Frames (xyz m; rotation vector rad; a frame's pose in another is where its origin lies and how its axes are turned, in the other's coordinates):
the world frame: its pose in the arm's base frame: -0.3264 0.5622 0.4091 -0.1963 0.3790 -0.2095
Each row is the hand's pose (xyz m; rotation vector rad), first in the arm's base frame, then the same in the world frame.
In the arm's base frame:
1: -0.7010 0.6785 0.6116 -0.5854 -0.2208 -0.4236
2: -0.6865 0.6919 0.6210 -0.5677 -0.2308 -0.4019
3: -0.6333 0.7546 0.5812 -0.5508 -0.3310 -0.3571
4: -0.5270 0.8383 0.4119 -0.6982 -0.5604 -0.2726
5: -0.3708 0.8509 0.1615 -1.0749 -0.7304 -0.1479
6: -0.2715 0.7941 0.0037 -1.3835 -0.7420 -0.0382
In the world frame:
1: -0.4376 0.0036 0.0576 -0.2811 -0.5910 -0.3451
2: -0.4309 0.0167 0.0738 -0.2667 -0.6026 -0.3215
3: -0.3838 0.0947 0.0674 -0.2494 -0.7055 -0.2857
4: -0.2489 0.2312 -0.0333 -0.3933 -0.9480 -0.2610
5: -0.0237 0.3261 -0.1993 -0.7840 -1.1401 -0.2422
6: 0.1344 0.3240 -0.3132 -1.1164 -1.1650 -0.2076

